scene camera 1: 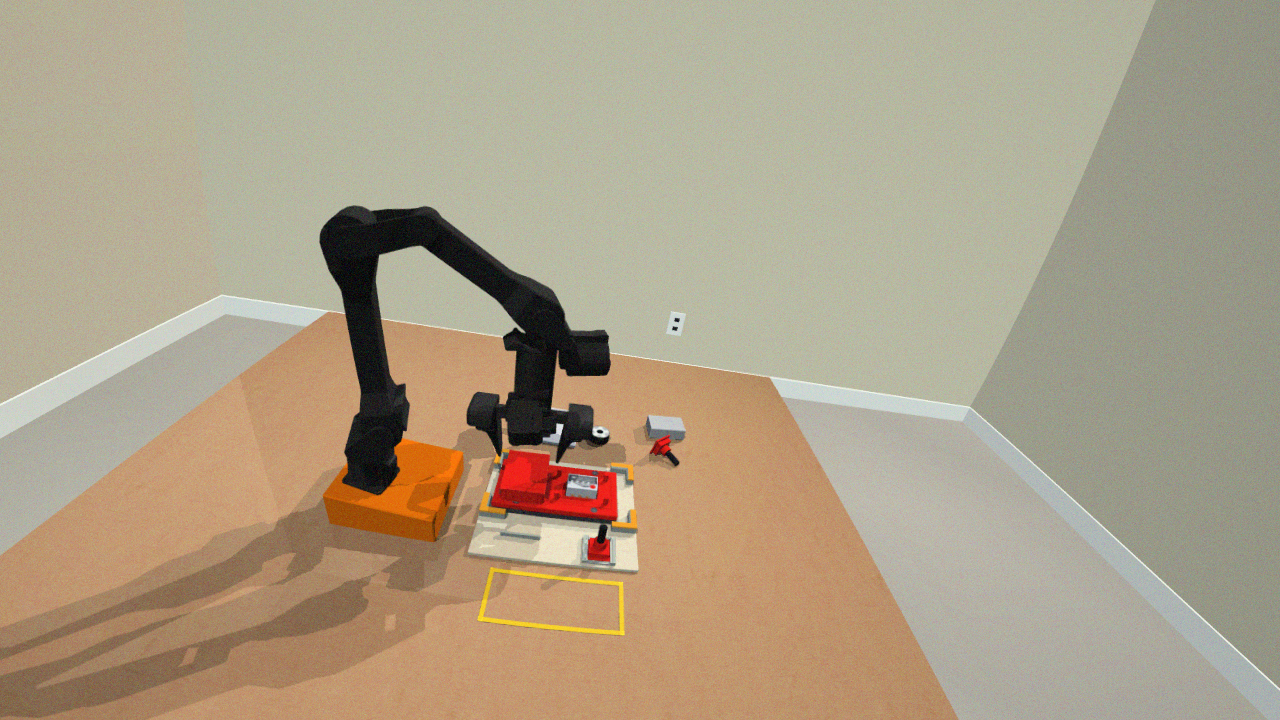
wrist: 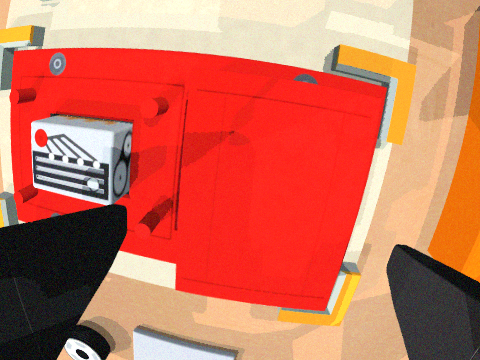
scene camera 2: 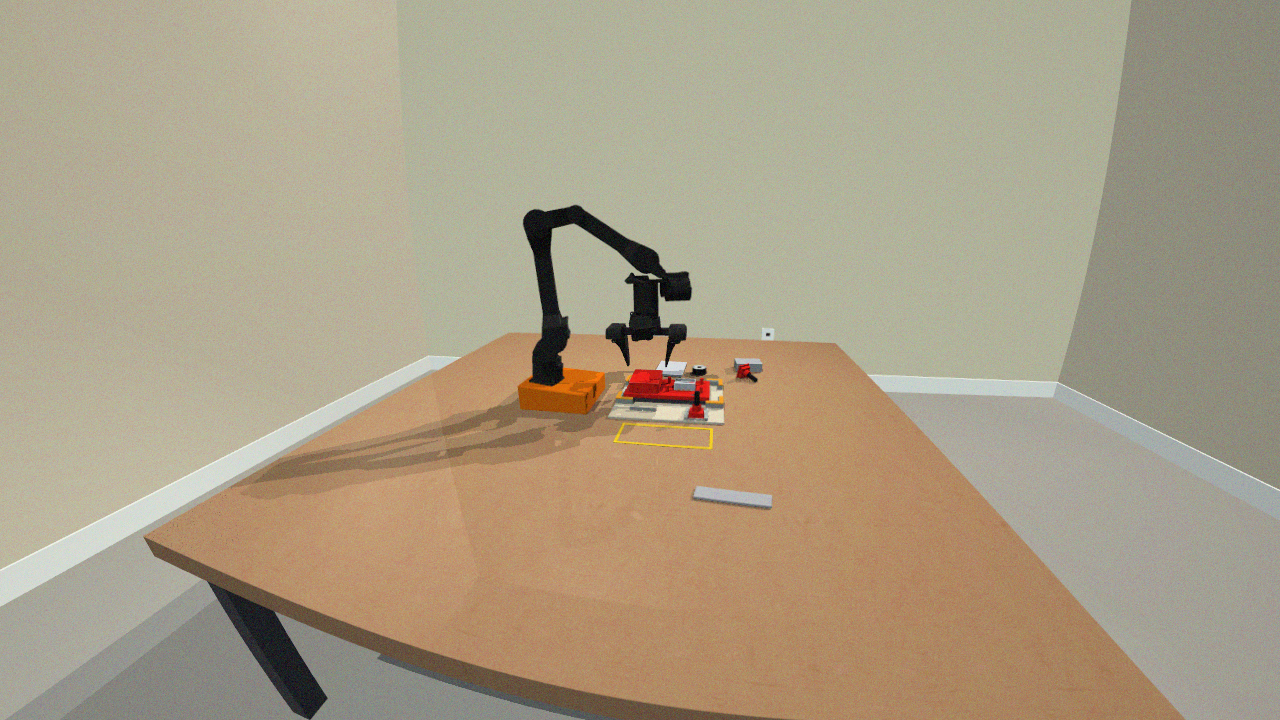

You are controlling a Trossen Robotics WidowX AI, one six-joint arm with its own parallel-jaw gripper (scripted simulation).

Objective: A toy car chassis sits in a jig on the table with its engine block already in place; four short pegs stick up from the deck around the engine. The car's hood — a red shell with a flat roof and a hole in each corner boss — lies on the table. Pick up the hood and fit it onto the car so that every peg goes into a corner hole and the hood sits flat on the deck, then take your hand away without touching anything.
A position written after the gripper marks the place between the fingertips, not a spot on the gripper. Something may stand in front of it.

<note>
The gripper (scene camera 1: 528,458) is open and holds nothing. Also in view: a grey engine block (wrist: 98,152), a red hood (scene camera 1: 525,477) and a cream jig (scene camera 1: 509,536).
The red hood also shows in the wrist view (wrist: 272,174) and in scene camera 2 (scene camera 2: 642,381). The gripper also shows in the wrist view (wrist: 262,242) and in scene camera 2 (scene camera 2: 647,366). The cream jig shows as well in the wrist view (wrist: 372,48) and in scene camera 2 (scene camera 2: 625,408).
</note>
